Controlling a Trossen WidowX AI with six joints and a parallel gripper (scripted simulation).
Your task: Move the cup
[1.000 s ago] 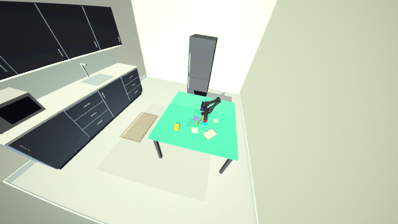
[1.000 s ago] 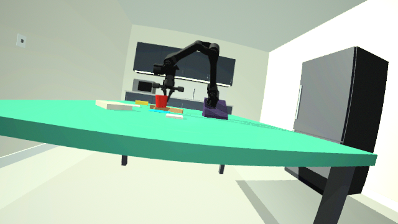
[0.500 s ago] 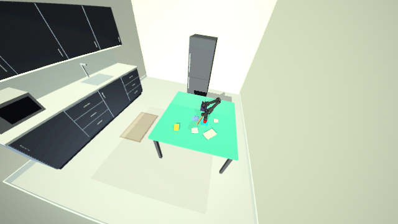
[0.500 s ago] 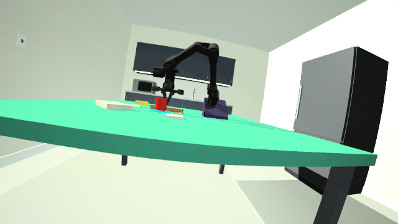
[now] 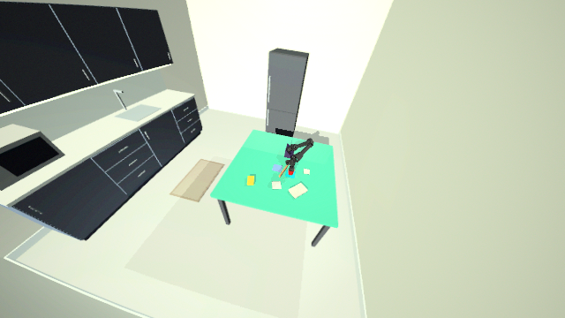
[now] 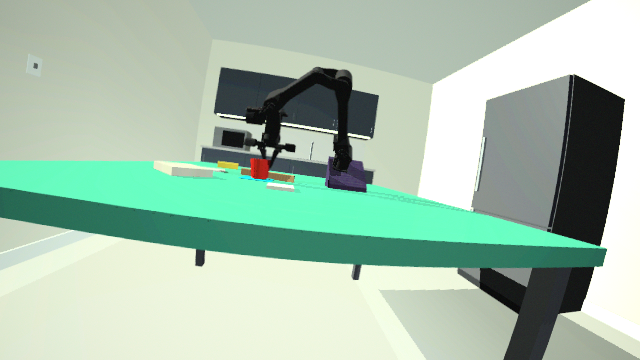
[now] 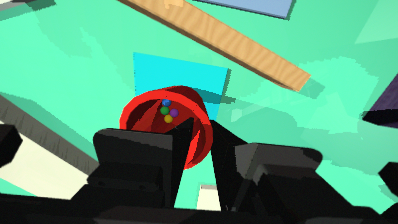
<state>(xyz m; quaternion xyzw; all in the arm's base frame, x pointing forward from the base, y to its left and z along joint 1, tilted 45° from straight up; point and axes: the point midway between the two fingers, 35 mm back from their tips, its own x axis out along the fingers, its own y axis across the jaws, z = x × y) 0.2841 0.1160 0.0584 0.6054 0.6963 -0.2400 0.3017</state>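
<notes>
My gripper tip is now 3 cm short of the red cup and 1 cm above it. Also, from my gripper tip: cyan pad: 5 cm below, 3 cm ahead; then pale blue pad: 17 cm to the right, 5 cm below; then wooden stick: 8 cm to the right, 4 cm below, 2 cm ahead.
</notes>
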